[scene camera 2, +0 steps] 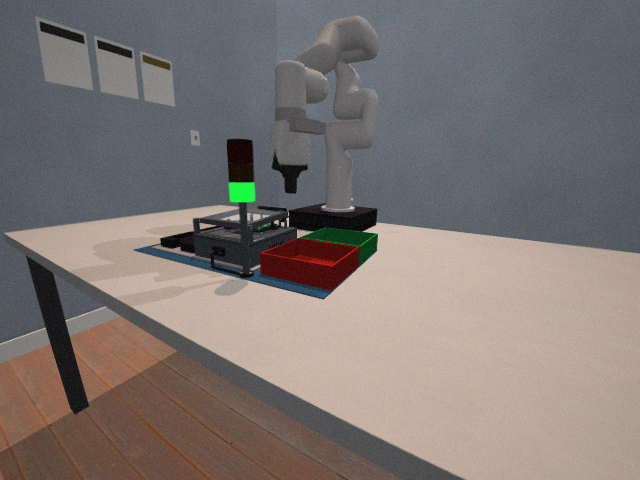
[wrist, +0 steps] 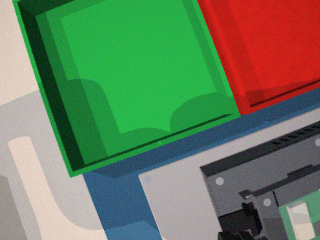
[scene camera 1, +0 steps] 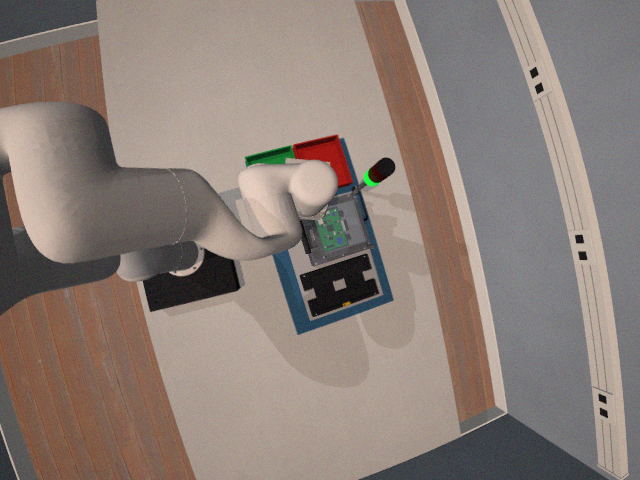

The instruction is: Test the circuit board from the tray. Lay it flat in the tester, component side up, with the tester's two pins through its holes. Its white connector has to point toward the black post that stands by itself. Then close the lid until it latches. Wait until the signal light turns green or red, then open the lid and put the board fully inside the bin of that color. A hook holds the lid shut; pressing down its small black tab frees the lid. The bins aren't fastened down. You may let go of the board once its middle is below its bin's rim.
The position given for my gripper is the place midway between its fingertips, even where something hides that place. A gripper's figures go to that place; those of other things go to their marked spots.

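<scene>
Looking at the red bin [scene camera 2: 319,264] and the green bin [scene camera 2: 367,242], I find their spots 0.20 m apart. The red bin is 0.47 m from the lens, whereas the green bin is 0.65 m from the lens. As for my gripper [scene camera 2: 290,193], it is 0.72 m from the lens.
</scene>
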